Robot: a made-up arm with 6 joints. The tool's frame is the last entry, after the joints. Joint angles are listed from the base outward. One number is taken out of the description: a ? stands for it. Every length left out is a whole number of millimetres.
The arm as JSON. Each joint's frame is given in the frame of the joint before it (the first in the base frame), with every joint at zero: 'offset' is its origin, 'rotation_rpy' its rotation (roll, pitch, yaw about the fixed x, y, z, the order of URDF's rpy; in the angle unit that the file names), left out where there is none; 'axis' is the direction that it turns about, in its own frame. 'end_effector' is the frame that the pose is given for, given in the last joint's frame.
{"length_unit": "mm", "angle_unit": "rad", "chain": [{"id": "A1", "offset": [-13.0, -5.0, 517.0], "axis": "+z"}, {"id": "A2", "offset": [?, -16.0, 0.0], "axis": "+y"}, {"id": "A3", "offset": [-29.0, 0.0, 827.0], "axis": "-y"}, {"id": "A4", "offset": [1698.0, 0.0, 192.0], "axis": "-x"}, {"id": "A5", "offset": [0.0, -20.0, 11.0], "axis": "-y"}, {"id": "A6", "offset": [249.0, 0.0, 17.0], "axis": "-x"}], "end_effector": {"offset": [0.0, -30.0, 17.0]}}
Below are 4 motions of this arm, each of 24 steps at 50 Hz.
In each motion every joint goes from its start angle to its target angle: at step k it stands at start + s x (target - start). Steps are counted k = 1, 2, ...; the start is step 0. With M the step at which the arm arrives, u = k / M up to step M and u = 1 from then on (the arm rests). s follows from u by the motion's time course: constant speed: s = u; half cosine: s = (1 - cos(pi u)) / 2; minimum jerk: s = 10 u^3 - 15 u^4 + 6 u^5.
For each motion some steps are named. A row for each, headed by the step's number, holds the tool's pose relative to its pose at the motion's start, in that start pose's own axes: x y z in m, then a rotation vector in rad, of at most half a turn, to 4 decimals.
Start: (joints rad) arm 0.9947 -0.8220 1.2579 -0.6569 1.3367 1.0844
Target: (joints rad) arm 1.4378 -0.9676 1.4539 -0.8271 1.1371 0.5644
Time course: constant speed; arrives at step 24
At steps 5, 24:
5: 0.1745 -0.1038 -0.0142 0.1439 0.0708 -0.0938
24: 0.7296 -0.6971 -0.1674 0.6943 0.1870 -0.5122

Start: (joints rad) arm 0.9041 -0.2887 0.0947 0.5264 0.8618 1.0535
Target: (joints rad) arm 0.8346 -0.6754 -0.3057 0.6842 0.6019 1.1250
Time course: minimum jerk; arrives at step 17
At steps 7, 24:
7: -0.0832 -0.0416 0.0108 -0.0784 0.0200 0.1069
24: -0.2749 -0.0911 0.0405 -0.2382 0.0635 0.3139

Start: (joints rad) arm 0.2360 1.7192 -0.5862 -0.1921 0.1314 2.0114
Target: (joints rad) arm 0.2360 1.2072 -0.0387 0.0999 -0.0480 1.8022
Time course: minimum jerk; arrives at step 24
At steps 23, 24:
23: -1.2871 -1.3481 -0.3623 -0.0626 0.2347 -0.8506
24: -1.2884 -1.3485 -0.3625 -0.0626 0.2349 -0.8512

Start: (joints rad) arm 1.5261 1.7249 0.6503 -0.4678 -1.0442 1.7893
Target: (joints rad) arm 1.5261 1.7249 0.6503 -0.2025 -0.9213 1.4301
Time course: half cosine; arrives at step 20
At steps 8, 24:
8: -0.0028 -0.0091 -0.0218 0.0763 0.0839 -0.0297
24: -0.0143 -0.0283 -0.0591 0.2100 0.2257 -0.1136

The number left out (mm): 214.0
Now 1 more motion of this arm.
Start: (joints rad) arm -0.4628 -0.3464 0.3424 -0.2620 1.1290 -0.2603
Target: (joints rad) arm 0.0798 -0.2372 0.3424 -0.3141 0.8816 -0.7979
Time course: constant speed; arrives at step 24
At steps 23, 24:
23: -0.2908 0.5187 -0.3862 1.0153 0.3486 -0.3249
24: -0.3036 0.5498 -0.3953 1.0594 0.3630 -0.3406

